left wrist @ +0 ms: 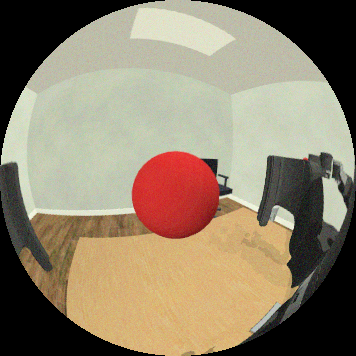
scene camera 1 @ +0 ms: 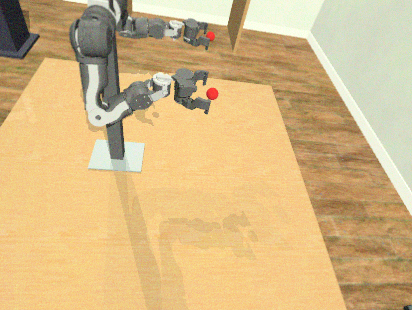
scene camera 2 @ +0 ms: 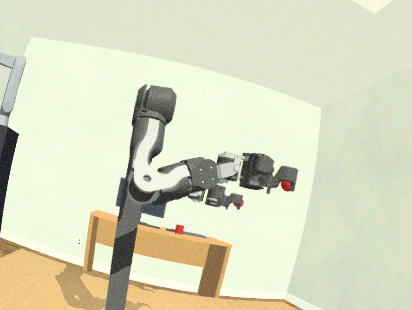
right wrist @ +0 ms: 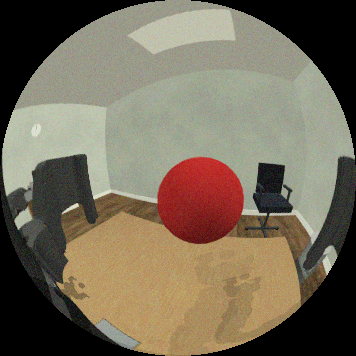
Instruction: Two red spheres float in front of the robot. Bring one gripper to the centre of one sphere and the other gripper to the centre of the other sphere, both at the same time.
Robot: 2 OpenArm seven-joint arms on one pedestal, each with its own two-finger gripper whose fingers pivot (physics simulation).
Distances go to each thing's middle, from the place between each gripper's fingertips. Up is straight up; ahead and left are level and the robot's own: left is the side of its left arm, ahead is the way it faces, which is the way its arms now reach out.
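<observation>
My right hand is far above the pale base plate (scene camera 1: 100,159), well past it and a good way to the right of it.
My left gripper's a long way above that pale base plate too, and it's far to the left of it and far past it.
</observation>
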